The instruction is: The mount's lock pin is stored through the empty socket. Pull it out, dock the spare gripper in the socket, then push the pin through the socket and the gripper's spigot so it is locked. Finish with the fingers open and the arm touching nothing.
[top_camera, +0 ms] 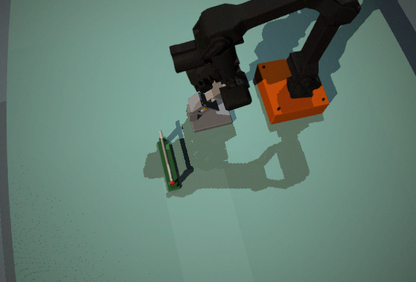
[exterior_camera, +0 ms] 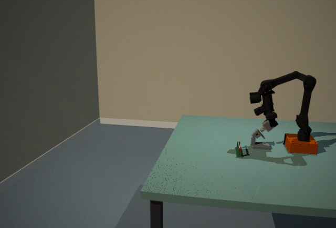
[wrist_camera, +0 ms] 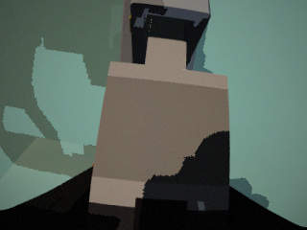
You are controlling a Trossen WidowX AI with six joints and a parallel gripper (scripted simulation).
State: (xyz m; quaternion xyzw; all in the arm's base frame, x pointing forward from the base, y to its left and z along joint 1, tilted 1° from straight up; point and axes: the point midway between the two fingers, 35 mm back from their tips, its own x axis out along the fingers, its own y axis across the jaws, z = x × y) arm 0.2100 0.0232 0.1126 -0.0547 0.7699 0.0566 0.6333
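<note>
My gripper tip is now 170 mm short of the green cradle, 140 mm to the right of it and 120 mm above it. From my gripper tip the other things lie so: spare gripper 20 mm ahead; grey mount 70 mm ahead, 10 mm to the left, 90 mm below.
</note>
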